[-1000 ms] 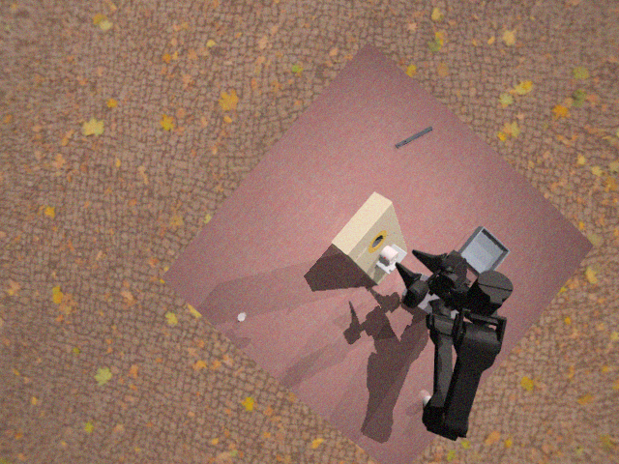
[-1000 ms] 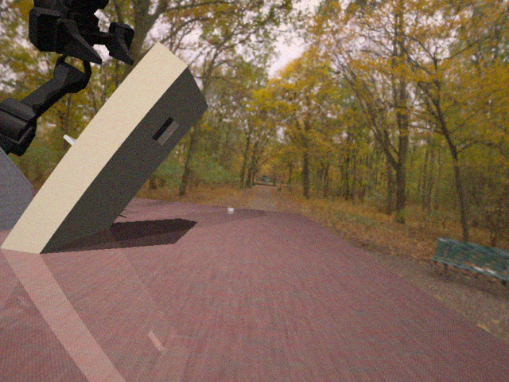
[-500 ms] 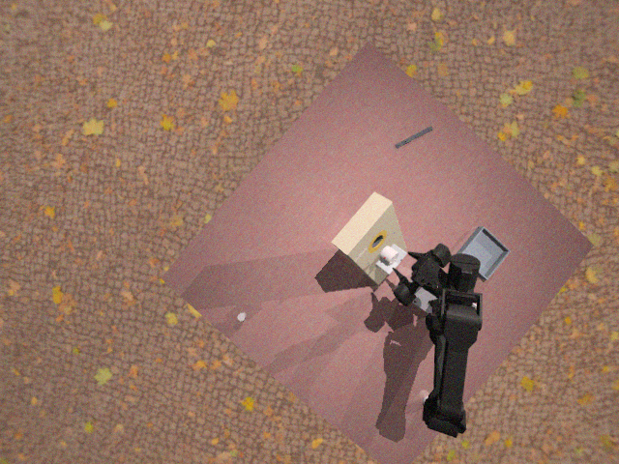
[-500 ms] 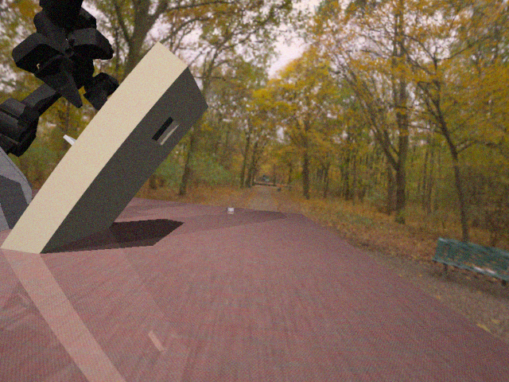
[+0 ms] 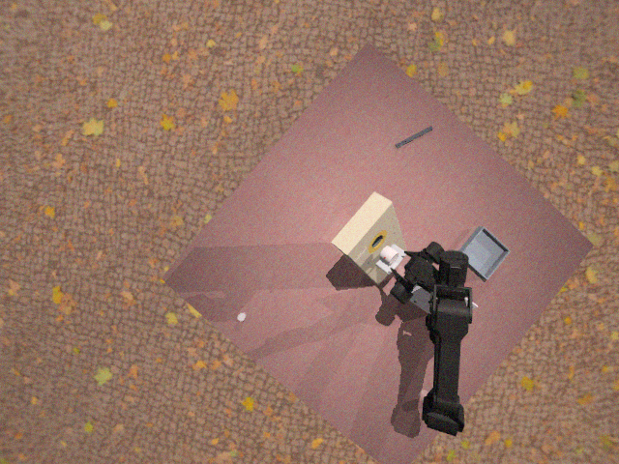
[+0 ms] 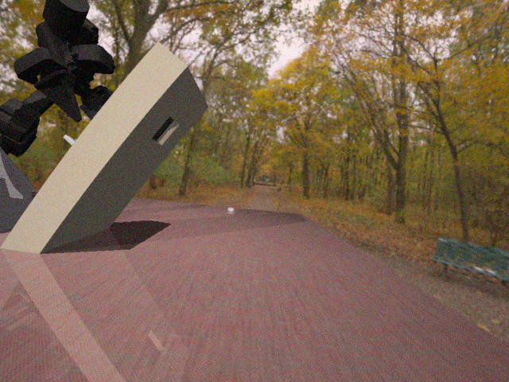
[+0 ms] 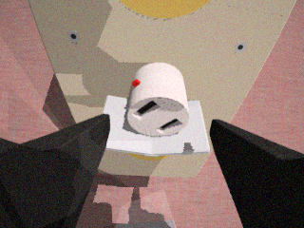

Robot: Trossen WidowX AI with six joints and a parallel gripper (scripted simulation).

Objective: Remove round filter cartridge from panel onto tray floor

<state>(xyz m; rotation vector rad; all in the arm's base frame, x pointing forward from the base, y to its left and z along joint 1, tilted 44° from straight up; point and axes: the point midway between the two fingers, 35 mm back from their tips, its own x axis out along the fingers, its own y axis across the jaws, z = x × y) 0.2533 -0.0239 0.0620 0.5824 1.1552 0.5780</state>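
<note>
My gripper tip is now 2 cm short of the white round filter cartridge and 3 cm above it. From my gripper tip the other things lie so: small white peg 18 cm ahead, 57 cm to the left, 21 cm below; grey tray 28 cm behind, 32 cm to the right, 21 cm below; service panel 6 cm ahead, 1 cm to the left, 5 cm below.
</note>
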